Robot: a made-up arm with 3 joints.
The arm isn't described. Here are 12 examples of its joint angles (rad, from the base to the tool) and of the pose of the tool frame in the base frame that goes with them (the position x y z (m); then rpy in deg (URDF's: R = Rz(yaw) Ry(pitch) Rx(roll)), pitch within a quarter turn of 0, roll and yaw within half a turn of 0).
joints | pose
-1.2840 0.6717 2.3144 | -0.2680 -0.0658 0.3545 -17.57 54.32 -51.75
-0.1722 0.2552 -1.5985 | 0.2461 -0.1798 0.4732 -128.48 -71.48 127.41
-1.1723 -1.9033 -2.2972 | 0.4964 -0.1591 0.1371 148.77 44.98 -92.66
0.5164 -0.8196 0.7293 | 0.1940 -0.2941 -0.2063 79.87 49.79 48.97
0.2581 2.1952 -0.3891 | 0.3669 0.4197 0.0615 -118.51 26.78 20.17
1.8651 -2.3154 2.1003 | -0.4395 0.1076 -0.0164 -167.02 -18.28 41.94
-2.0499 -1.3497 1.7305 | 0.1568 -0.2014 0.4045 -26.75 2.37 74.59
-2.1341 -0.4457 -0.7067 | -0.2513 -0.3524 0.3278 -165.89 -19.28 -162.75
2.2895 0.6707 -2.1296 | 0.1395 0.0002 -0.4145 24.17 2.19 31.83
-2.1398 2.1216 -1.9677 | -0.2112 0.4854 0.2685 152.61 3.76 51.96
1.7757 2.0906 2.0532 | 0.0997 0.3733 -0.1676 169.07 -21.39 -55.66
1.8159 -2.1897 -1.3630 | -0.5274 -0.0236 -0.1390 -11.42 3.58 -127.01
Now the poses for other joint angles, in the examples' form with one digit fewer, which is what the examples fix.
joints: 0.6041 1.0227 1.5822
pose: 0.383 0.029 0.205 -129.2 25.0 -109.7
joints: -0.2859 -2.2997 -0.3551
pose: 0.459 0.079 -0.234 134.3 -2.4 -15.0
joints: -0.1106 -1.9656 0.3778
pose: 0.369 -0.005 -0.283 108.9 -14.1 20.6
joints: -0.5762 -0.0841 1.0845
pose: 0.171 -0.283 0.309 4.6 29.0 4.9
